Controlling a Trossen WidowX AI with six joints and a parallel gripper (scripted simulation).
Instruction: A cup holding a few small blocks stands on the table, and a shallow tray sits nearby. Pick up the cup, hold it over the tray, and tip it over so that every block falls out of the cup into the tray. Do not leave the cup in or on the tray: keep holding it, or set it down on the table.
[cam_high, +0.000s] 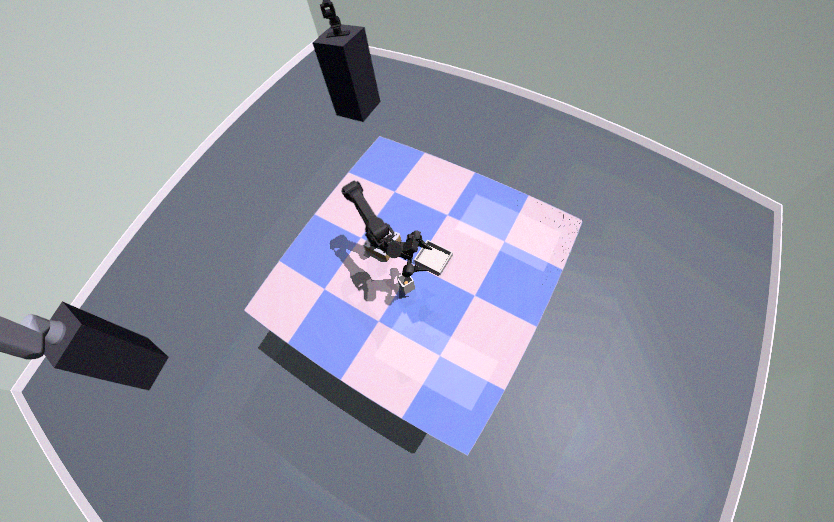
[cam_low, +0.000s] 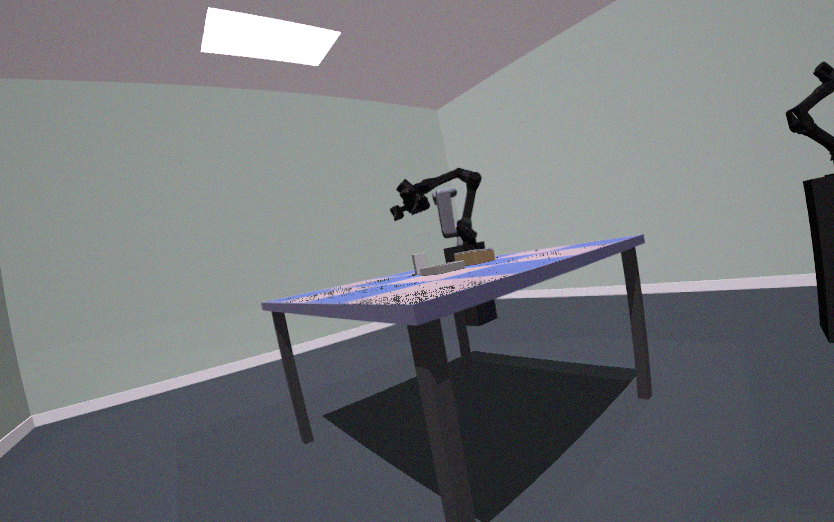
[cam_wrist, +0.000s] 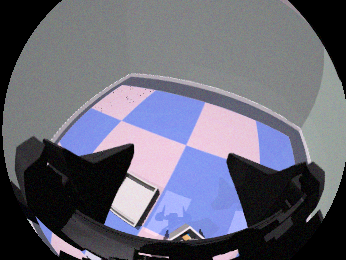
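My gripper tip is now 240 mm above the grey cup, 110 mm past it and 60 mm to the left of it. Also, from my gripper tip: red block: 250 mm below, 100 mm behind, 60 mm to the right.
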